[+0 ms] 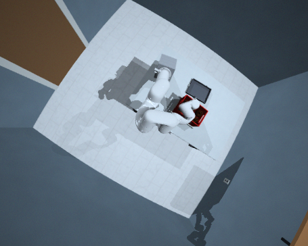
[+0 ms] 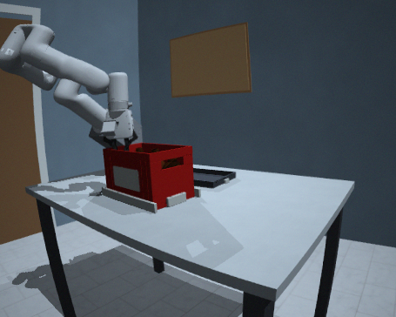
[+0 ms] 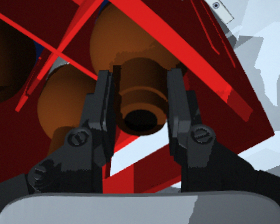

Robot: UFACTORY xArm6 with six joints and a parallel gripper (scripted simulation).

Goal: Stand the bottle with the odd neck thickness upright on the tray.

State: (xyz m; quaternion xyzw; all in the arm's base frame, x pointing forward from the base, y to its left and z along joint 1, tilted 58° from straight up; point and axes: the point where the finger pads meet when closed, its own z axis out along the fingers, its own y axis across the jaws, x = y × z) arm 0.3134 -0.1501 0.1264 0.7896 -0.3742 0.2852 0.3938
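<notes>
My gripper is now 20 mm short of the glass bottle, 80 mm to the right of it and 70 mm above it. Round my hand: red crate: 90 mm ahead, 30 mm to the left, 70 mm below; then dark tray: 140 mm ahead, 310 mm to the left, 150 mm below.
</notes>
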